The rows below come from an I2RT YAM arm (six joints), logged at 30 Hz.
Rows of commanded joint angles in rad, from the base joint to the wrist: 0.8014, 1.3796, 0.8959, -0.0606, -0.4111, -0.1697; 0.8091, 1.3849, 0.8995, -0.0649, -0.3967, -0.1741; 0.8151, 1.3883, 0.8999, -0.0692, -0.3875, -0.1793; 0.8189, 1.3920, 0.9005, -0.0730, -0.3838, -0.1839; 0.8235, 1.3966, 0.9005, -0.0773, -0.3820, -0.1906; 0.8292, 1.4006, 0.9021, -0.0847, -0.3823, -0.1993; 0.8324, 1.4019, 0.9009, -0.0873, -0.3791, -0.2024; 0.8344, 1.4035, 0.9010, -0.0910, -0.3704, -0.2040; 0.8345, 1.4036, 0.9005, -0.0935, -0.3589, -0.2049; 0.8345, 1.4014, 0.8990, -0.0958, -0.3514, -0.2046; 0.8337, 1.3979, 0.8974, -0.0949, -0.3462, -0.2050; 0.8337, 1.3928, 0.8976, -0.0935, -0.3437, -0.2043; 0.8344, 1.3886, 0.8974, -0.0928, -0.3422, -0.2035; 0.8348, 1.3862, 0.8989, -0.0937, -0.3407, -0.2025; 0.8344, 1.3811, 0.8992, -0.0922, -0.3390, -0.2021; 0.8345, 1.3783, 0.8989, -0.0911, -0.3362, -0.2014; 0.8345, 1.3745, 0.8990, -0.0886, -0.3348, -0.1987; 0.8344, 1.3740, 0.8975, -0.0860, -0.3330, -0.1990
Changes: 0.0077, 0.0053, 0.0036, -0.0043, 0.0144, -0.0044; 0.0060, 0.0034, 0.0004, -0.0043, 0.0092, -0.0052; 0.0038, 0.0037, 0.0006, -0.0038, 0.0037, -0.0046; 0.0046, 0.0046, 0.0000, -0.0043, 0.0018, -0.0067; 0.0057, 0.0040, 0.0016, -0.0074, -0.0003, -0.0087; 0.0032, 0.0013, -0.0012, -0.0026, 0.0032, -0.0031; 0.0020, 0.0016, 0.0001, -0.0037, 0.0087, -0.0016; 0.0001, 0.0001, -0.0005, -0.0025, 0.0115, -0.0009; 0.0000, -0.0022, -0.0015, -0.0023, 0.0075, 0.0003; -0.0008, -0.0035, -0.0016, 0.0009, 0.0052, -0.0004; 0.0000, -0.0051, 0.0002, 0.0014, 0.0025, 0.0007; 0.0007, -0.0042, -0.0002, 0.0007, 0.0015, 0.0008; 0.0004, -0.0024, 0.0015, -0.0009, 0.0015, 0.0010; -0.0004, -0.0051, 0.0003, 0.0015, 0.0017, 0.0004; 0.0001, -0.0028, -0.0003, 0.0011, 0.0028, 0.0007; 0.0000, -0.0038, 0.0001, 0.0025, 0.0014, 0.0027; -0.0001, -0.0005, -0.0015, 0.0026, 0.0018, -0.0003
